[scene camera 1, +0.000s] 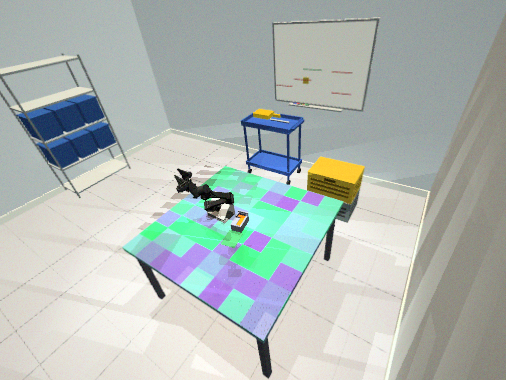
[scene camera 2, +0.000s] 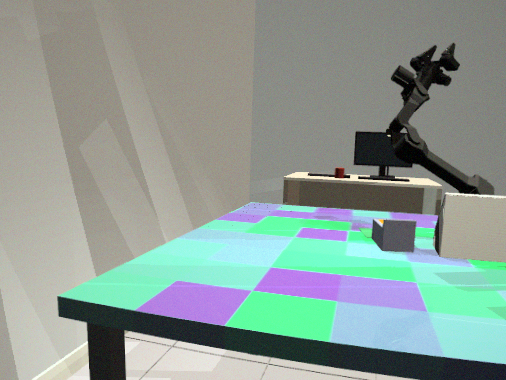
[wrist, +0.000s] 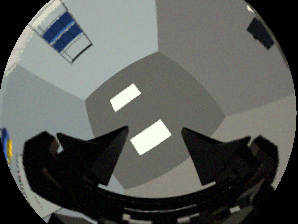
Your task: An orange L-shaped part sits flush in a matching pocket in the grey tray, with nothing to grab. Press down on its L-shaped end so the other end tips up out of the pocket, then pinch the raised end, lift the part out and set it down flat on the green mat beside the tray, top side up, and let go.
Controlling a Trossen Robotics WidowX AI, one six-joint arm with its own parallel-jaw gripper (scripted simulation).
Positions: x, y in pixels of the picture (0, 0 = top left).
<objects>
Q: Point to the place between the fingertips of my gripper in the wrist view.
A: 155, 130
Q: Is my gripper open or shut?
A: Open.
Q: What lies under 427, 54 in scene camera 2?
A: My gripper.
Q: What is my gripper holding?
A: Nothing.
</objects>
